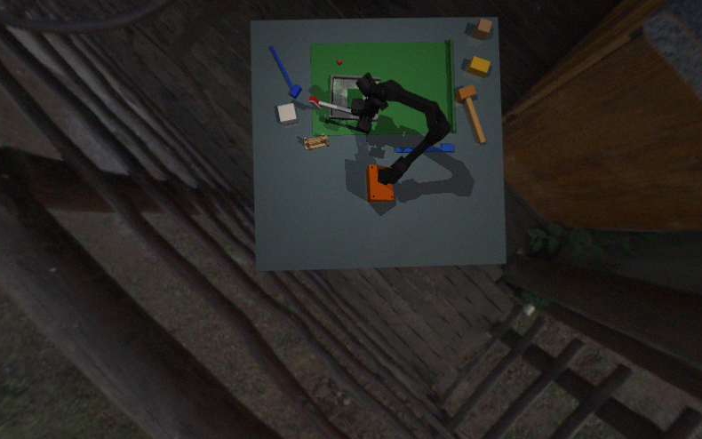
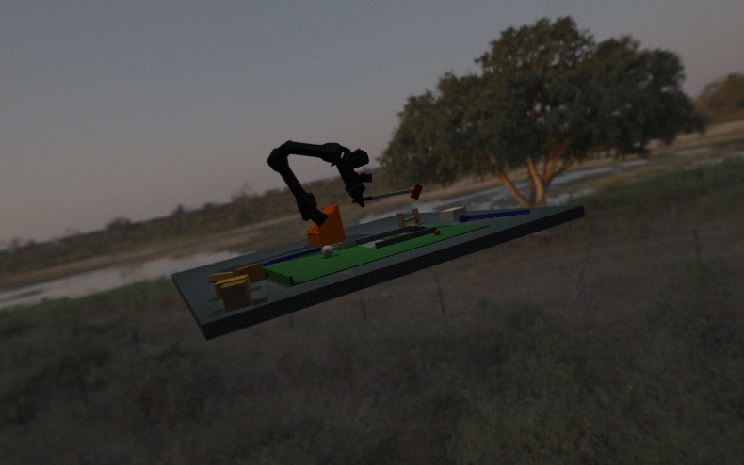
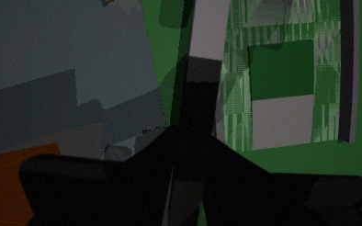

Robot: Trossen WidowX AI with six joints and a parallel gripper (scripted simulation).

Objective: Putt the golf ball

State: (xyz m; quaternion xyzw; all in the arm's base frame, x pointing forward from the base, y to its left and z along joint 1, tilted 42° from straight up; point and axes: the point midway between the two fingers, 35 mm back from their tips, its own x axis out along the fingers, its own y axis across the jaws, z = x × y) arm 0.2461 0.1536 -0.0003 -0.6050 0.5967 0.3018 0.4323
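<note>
My gripper tip is 110 mm to the right of the putter, 20 mm below it and 20 mm short of it. From my gripper tip the other things lie so: white cube: 380 mm to the left, 120 mm below, 30 mm ahead; green mat: 220 mm ahead, 140 mm below, 90 mm to the right; white golf ball: 220 mm to the right, 170 mm ahead, 120 mm below.
</note>
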